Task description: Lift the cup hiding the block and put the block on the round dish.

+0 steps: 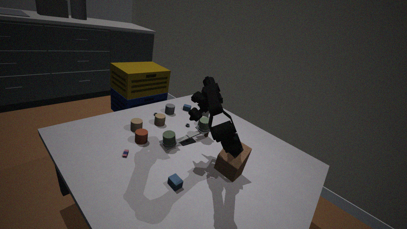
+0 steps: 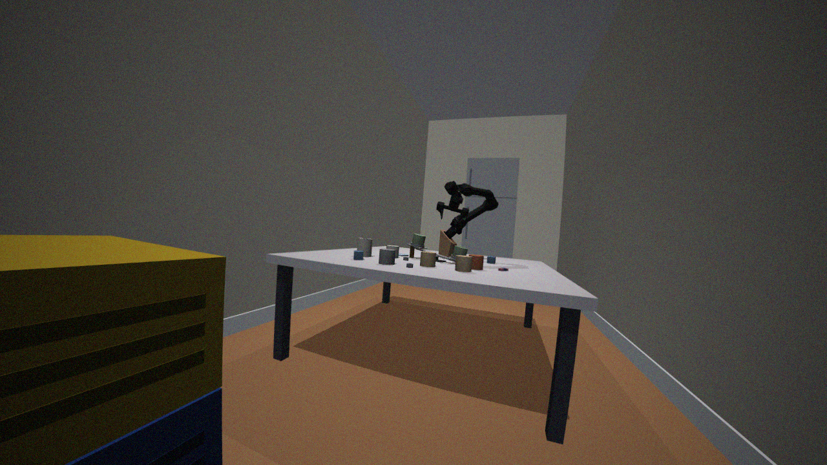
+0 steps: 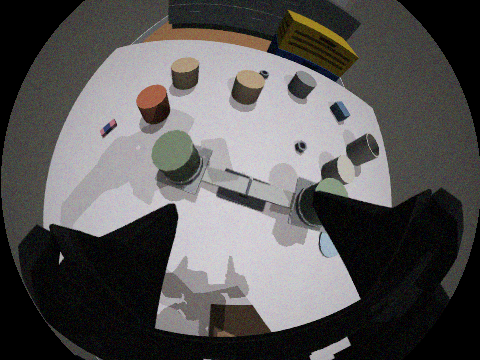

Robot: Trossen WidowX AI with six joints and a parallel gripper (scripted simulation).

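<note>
My gripper tip is now 70 mm short of the cup, 110 mm to the right of it and 170 mm above it. Round my gripper tip: red-brown cylinder: 200 mm ahead, 220 mm to the left, 190 mm below; pale blue round dish: 10 mm behind, 300 mm to the right, 230 mm below; balance: 60 mm ahead, 40 mm to the right, 190 mm below.
</note>
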